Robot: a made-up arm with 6 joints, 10 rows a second.
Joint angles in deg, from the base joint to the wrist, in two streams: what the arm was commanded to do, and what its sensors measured. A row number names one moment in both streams.
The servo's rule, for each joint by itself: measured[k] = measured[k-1] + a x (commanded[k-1-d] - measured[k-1]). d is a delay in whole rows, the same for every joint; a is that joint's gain. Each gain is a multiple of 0.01, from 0.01 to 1. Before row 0 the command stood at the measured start. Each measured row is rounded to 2 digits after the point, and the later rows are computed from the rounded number. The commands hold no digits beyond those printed.
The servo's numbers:
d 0
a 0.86 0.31 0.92 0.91 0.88 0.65
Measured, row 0:
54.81 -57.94 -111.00 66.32 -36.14 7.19
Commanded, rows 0 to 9:
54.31 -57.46 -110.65 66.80 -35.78 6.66
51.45 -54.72 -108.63 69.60 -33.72 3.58
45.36 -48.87 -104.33 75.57 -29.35 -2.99
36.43 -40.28 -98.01 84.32 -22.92 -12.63
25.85 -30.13 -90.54 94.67 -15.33 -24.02
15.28 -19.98 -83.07 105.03 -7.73 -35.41
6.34 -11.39 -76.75 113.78 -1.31 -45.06
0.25 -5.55 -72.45 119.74 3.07 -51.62
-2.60 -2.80 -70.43 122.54 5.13 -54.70
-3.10 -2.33 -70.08 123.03 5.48 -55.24
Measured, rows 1 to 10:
54.38 -57.79 -110.68 66.76 -35.82 6.85
51.86 -56.84 -108.79 69.34 -33.97 4.72
46.27 -54.37 -104.69 75.01 -29.90 -0.29
37.81 -50.00 -98.54 83.48 -23.76 -8.31
27.52 -43.84 -91.18 93.66 -16.34 -18.52
16.99 -36.44 -83.72 104.01 -8.76 -29.50
7.83 -28.67 -77.31 112.90 -2.20 -39.61
1.31 -21.50 -72.84 119.12 2.44 -47.42
-2.05 -15.70 -70.62 122.23 4.81 -52.15
-2.95 -11.56 -70.12 122.96 5.40 -54.16

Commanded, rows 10 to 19:
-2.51 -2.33 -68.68 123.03 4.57 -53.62
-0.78 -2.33 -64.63 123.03 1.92 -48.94
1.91 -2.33 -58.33 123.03 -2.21 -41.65
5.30 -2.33 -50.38 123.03 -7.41 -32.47
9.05 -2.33 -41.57 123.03 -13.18 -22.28
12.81 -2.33 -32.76 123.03 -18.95 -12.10
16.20 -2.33 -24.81 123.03 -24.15 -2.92
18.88 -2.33 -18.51 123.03 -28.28 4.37
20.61 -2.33 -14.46 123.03 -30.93 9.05
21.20 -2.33 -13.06 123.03 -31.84 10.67
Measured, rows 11 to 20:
-2.57 -8.70 -68.80 123.02 4.67 -53.81
-1.03 -6.73 -64.96 123.03 2.25 -50.64
1.50 -5.37 -58.86 123.03 -1.67 -44.80
4.77 -4.43 -51.06 123.03 -6.72 -36.79
8.45 -3.78 -42.33 123.03 -12.40 -27.36
12.20 -3.33 -33.53 123.03 -18.16 -17.44
15.64 -3.02 -25.51 123.03 -23.43 -8.00
18.43 -2.81 -19.07 123.03 -27.70 0.04
20.30 -2.66 -14.83 123.03 -30.54 5.90
21.07 -2.56 -13.20 123.03 -31.68 9.00

